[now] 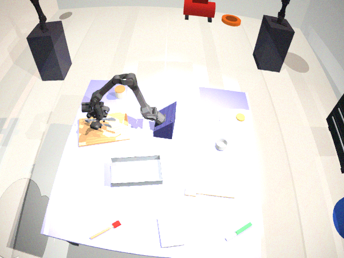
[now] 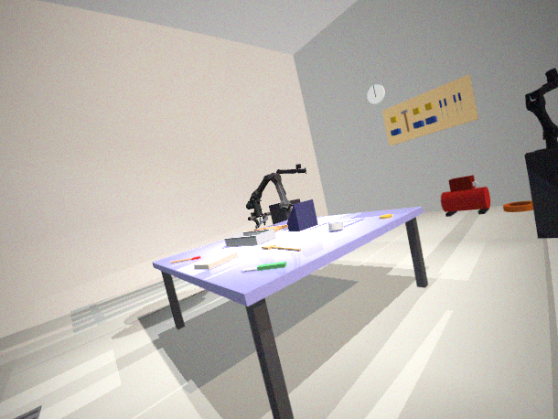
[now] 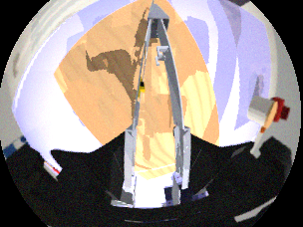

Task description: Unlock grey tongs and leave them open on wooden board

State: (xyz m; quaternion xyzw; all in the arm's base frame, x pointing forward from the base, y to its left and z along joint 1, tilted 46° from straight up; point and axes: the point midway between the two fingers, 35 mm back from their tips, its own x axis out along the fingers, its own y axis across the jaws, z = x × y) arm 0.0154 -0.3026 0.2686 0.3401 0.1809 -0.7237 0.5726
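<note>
My gripper tip is now 40 mm above the wooden board. From my gripper tip the other things lie so: red-headed spatula: 690 mm ahead, 140 mm to the left, 40 mm below; grey roasting tin: 320 mm ahead, 270 mm to the left, 20 mm below; pale flat block: 680 mm ahead, 480 mm to the left, 30 mm below.
</note>
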